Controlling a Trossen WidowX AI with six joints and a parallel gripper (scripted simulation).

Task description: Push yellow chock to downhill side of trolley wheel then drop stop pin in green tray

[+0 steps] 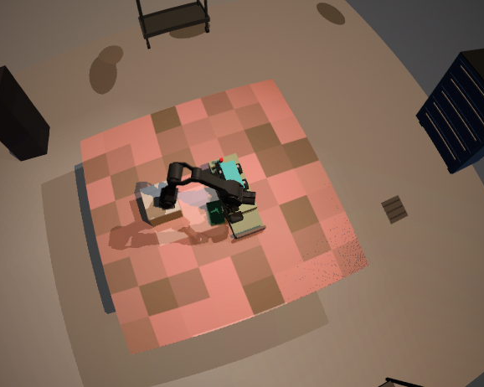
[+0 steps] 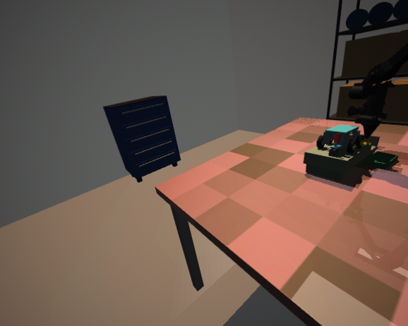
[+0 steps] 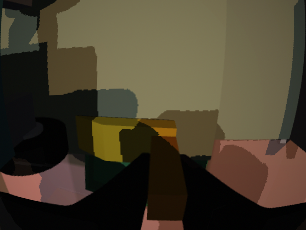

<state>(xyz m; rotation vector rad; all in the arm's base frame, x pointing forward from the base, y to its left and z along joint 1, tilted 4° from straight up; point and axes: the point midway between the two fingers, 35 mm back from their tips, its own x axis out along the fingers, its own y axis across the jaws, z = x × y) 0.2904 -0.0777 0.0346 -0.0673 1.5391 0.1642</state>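
Now: the red-headed stop pin 230 mm to the left of my gripper tip and 40 mm above it. Also, from my gripper tip: teal trolley (130 mm to the left, 40 mm ahead, 30 mm above); green tray (100 mm below, 70 mm behind, 20 mm to the left); olive ramp (130 mm to the left, 40 mm below, 40 mm ahead).
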